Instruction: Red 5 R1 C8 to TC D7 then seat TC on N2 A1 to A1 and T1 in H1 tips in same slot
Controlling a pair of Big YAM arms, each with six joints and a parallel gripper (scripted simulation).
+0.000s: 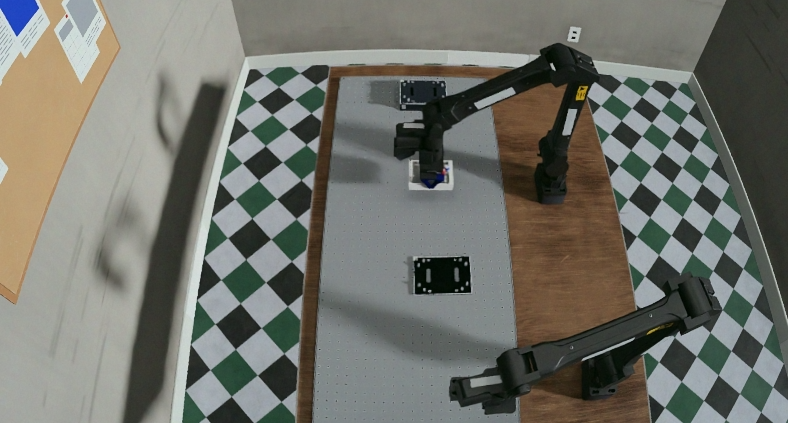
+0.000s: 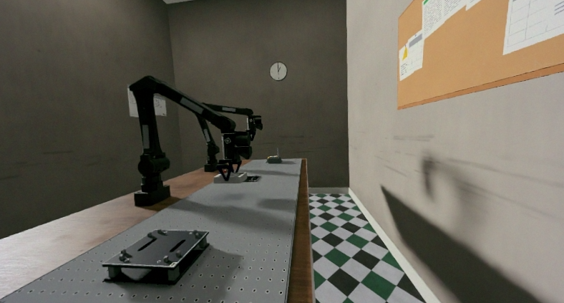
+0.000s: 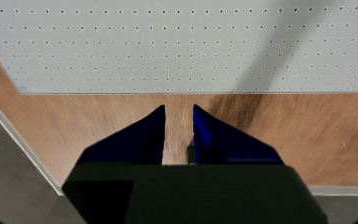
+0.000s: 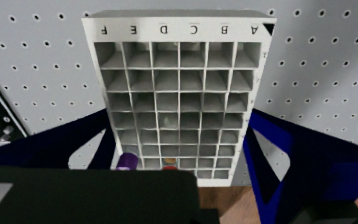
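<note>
The black raised nest is 4 cm behind my right hand, 40 cm to the right of it and 6 cm below it. Round my right hand: white well rack (right at my right hand).
</note>
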